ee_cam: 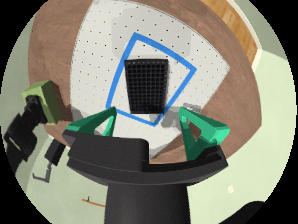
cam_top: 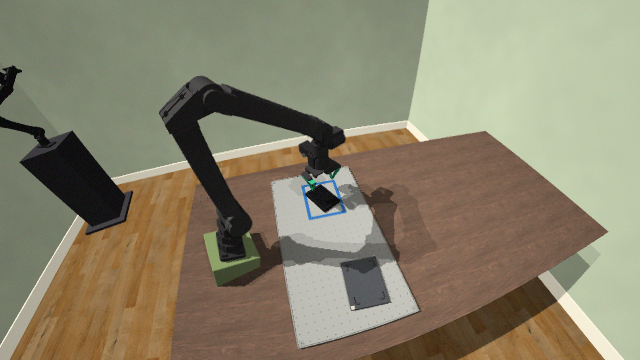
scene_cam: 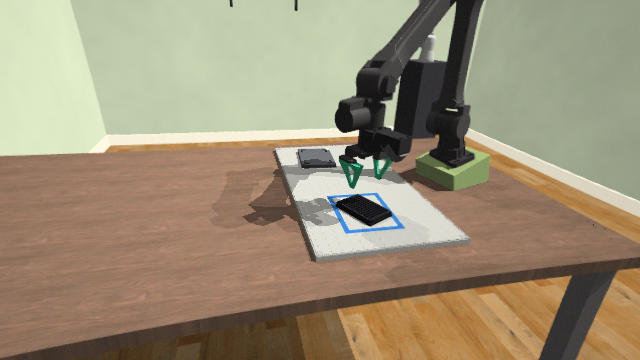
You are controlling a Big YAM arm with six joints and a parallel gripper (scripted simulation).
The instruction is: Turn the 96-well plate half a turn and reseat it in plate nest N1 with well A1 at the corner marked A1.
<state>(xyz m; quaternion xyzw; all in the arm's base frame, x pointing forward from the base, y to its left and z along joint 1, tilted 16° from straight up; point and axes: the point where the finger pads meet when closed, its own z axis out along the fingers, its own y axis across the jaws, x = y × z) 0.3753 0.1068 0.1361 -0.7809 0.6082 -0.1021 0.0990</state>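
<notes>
The black 96-well plate is 8 cm below my hand. Also, from my hand: white corner mark (11 cm behind, 45 cm to the right, 8 cm below); dark plate nest N1 (4 cm behind, 39 cm to the right, 8 cm below).
</notes>
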